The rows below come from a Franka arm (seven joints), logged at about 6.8 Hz.
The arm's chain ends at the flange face. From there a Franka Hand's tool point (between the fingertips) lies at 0.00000 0.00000 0.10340 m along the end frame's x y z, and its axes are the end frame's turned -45 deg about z.
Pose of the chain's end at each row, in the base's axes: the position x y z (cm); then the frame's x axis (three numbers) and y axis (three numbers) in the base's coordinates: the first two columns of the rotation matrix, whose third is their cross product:
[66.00 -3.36 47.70 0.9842 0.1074 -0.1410 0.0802 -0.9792 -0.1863]
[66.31 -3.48 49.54 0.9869 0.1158 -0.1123 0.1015 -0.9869 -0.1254]
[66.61 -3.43 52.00 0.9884 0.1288 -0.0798 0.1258 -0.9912 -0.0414]
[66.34 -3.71 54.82 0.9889 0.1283 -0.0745 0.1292 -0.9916 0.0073]
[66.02 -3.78 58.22 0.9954 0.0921 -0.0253 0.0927 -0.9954 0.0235]
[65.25 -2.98 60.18 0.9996 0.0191 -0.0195 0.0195 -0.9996 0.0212]
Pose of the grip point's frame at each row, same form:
[64.37 -1.58 37.65 0.6392 0.7683 0.0320 0.7526 -0.6165 -0.2314]
[65.01 -2.32 39.35 0.6261 0.7797 0.0093 0.7696 -0.6160 -0.1681]
[65.74 -3.11 41.70 0.6100 0.7920 -0.0272 0.7879 -0.6098 -0.0857]
[65.59 -3.88 44.51 0.6079 0.7919 -0.0578 0.7906 -0.6104 -0.0475]
[65.78 -4.05 47.89 0.6383 0.7690 -0.0345 0.7694 -0.6387 -0.0013]
[65.05 -3.20 49.84 0.6930 0.7203 -0.0288 0.7206 -0.6933 0.0012]

